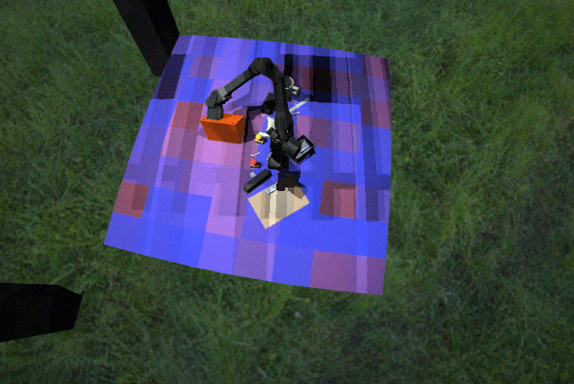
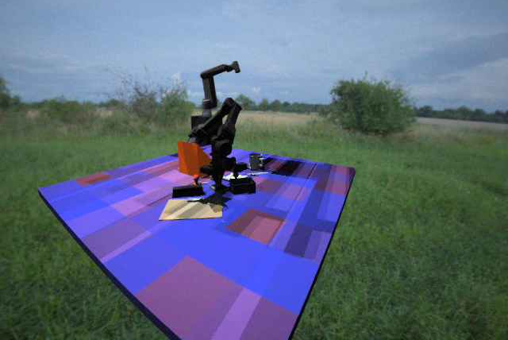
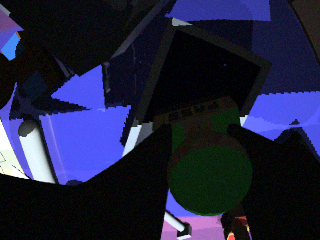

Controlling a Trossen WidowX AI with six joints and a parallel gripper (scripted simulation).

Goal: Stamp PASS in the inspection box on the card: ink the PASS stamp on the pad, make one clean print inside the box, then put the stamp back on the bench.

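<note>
Now: gripper tip right at the green-knob stamp. Round my gripper tip: blue-knob stamp: 100 mm to the left, 20 mm below, 20 mm ahead; ink pad: 30 mm below; red-knob stamp: 100 mm behind, 60 mm to the right, 20 mm below.
</note>
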